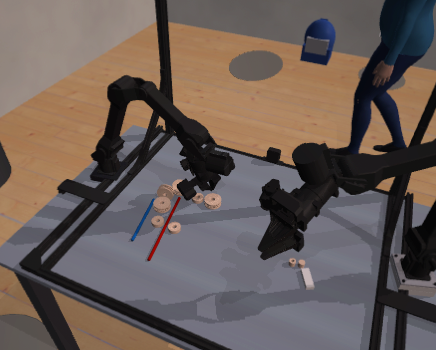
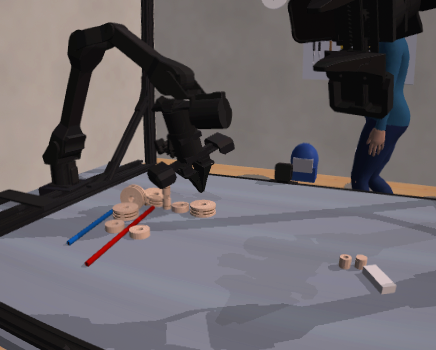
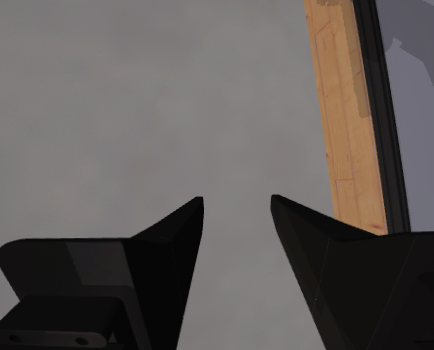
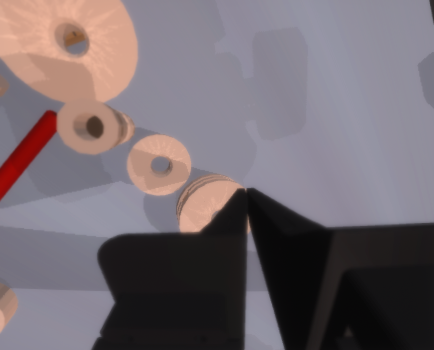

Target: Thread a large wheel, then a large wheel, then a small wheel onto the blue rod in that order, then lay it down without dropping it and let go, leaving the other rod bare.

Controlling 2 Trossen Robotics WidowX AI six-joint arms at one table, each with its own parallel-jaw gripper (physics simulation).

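Frame: origin at the left arm's base, x down, y back, z left, level; metres.
Seen in the pictures: left gripper, fingertip midpoint: (image 1: 260, 254) (image 2: 315, 40) (image 3: 236, 202); right gripper, fingertip midpoint: (image 1: 212, 189) (image 2: 201, 191) (image 4: 245, 195); left arm's base, origin of the base link: (image 1: 415, 269); right arm's base, origin of the base link: (image 1: 109, 168) (image 2: 65, 183).
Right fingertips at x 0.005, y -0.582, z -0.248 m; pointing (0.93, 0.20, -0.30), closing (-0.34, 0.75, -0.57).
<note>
Pixels of each thing's top centre, then the offset from my right fingertips to it.
- blue rod, middle of its top: (image 2: 94, 221) (image 1: 143, 217) dx +0.031, dy -0.201, dz +0.123 m
- red rod, middle of its top: (image 2: 125, 228) (image 1: 165, 225) dx +0.031, dy -0.127, dz +0.146 m
- upright, middle of its top: (image 2: 132, 185) (image 1: 165, 186) dx -0.015, dy -0.151, dz +0.021 m
- white block, middle of its top: (image 2: 379, 275) (image 1: 307, 277) dx +0.028, dy +0.297, dz +0.284 m
The blue rod (image 1: 142, 220) (image 2: 90, 227) lies bare at the left; the red rod (image 1: 164, 230) (image 2: 120, 236) (image 4: 25, 152) lies bare beside it. Large wheels lie behind: one (image 1: 157, 206) (image 2: 125, 214) near the blue rod's far end, one upright (image 2: 128, 200), one (image 2: 152, 200) (image 4: 110, 55) behind, one (image 1: 212, 205) (image 2: 202, 212) (image 4: 195, 207) farther right. Small wheels (image 1: 157, 225) (image 1: 174, 231) (image 2: 180, 209) (image 4: 140, 165) lie flat. My right gripper (image 2: 201, 190) (image 4: 245, 195) is shut and empty, above the table near the rightmost large wheel. My left gripper (image 1: 260, 253) (image 3: 236, 202) is open and empty, high up.
A tall narrow stack of pieces (image 2: 167, 198) (image 4: 67, 125) stands among the wheels. Two small cylinders (image 1: 292, 262) (image 2: 361, 262) and a white block (image 1: 307, 278) (image 2: 378, 278) are at the right. Black rails (image 1: 65, 235) edge the table. A person (image 1: 367, 95) stands behind it.
</note>
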